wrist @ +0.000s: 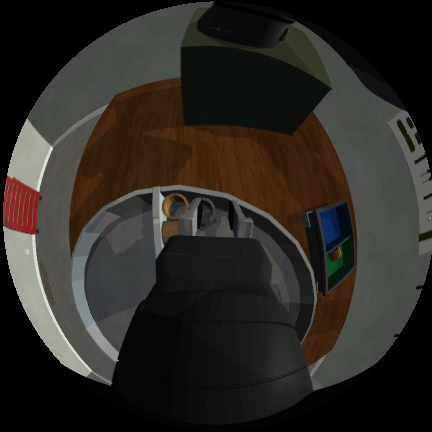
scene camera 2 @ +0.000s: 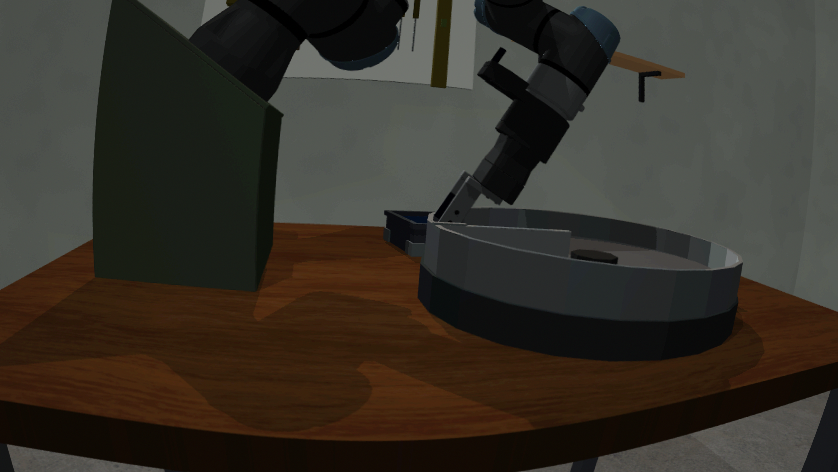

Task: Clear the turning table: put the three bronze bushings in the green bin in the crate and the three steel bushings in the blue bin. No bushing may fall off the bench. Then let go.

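Places are measured from the arm's base along level axes (x right, y down, z ahead), in centimetres.
Pixels of known places: gripper, between the fingertips: (wrist: 215, 208); arm's base, origin of its link: (scene camera 2: 227, 70).
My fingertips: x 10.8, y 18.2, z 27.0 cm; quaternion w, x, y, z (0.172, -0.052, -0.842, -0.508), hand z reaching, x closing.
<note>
Ahead of a thing's pixels: the offset from my fingertips to its middle. "pt": to the spot under its first point. Level surfaces: height alone.
The gripper (scene camera 2: 449, 219) (wrist: 216, 216) is partly open, its fingers down inside the rim of the turning table (scene camera 2: 562, 290) (wrist: 78, 280). In the wrist view a grey steel bushing {dy +1.3, dx +1.6, dz -0.3 cm} (wrist: 213, 205) stands between the fingers, close to the left one and not gripped. An upright bronze bushing {dy +1.3, dx +4.5, dz -1.7 cm} (wrist: 164, 206) is left of the left finger, beside the divider {pt dy -1.1, dx +6.4, dz -1.2 cm} (wrist: 157, 212) (scene camera 2: 516, 239). Another bronze bushing {dy +1.0, dx +5.5, dz +1.3 cm} (wrist: 170, 231) lies below it, partly hidden by the gripper. The crate {dy +5.4, dx -24.7, dz +14.4 cm} (wrist: 314, 250) (scene camera 2: 404, 235) has a blue bin {pt dy +7.3, dx -28.0, dz +10.7 cm} (wrist: 332, 225) and a green bin {pt dy +4.6, dx -25.8, dz +22.8 cm} (wrist: 341, 272); a bronze bushing {dy +5.7, dx -24.8, dz +16.5 cm} (wrist: 336, 254) is in the green bin. Other bushings cannot be made out.
The raised rim surrounds the fingers closely. A low dark disc {pt dy +1.8, dx +11.5, dz +15.1 cm} (scene camera 2: 594, 256) is at the middle of the turning table. A large green pedestal (scene camera 2: 175, 175) (wrist: 240, 90) carries the arm on the wooden bench {dy +7.9 cm} (scene camera 2: 328, 351) (wrist: 225, 160). The crate is just outside the rim.
</note>
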